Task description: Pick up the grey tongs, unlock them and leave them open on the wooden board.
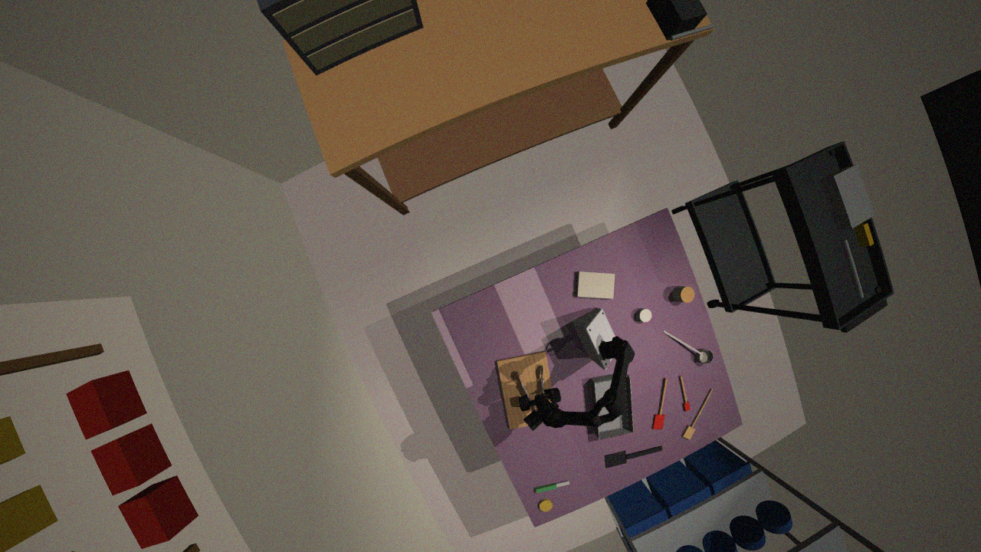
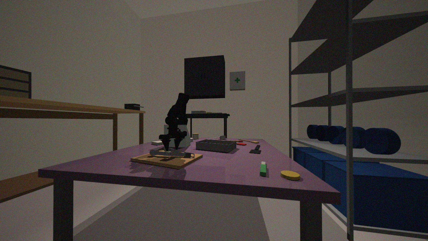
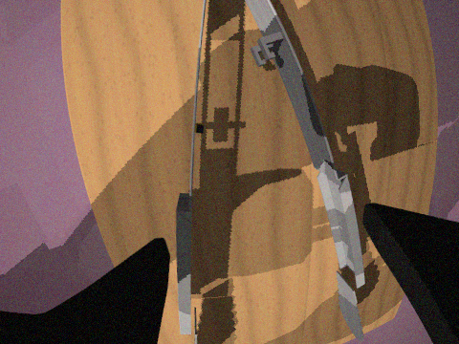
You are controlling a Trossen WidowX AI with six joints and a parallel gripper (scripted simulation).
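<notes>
Right now my gripper tip is 50 mm short of the yellow lock piece, 20 mm above it and 10 mm to the right of it. The rest, counted from my gripper tip: wooden board 40 mm below, 30 mm to the right, 10 mm behind; then black spatula 570 mm ahead, 330 mm to the left, 40 mm below; then yellow disc 640 mm ahead, 180 mm to the right, 40 mm below.
</notes>
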